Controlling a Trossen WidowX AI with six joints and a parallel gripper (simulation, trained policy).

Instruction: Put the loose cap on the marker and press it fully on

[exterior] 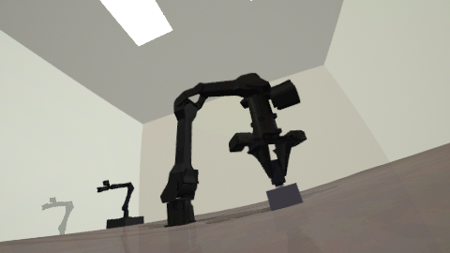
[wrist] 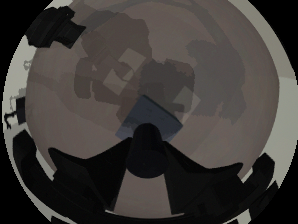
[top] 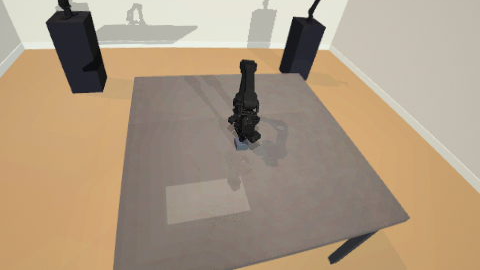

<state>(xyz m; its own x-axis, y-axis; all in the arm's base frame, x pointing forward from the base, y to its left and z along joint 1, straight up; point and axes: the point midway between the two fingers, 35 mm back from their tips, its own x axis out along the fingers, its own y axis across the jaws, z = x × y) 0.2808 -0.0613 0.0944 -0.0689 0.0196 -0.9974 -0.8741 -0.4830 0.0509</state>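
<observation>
My gripper tip is now 10 mm below the cap. From my gripper tip the other things lie so: holder block (40 mm below).
</observation>
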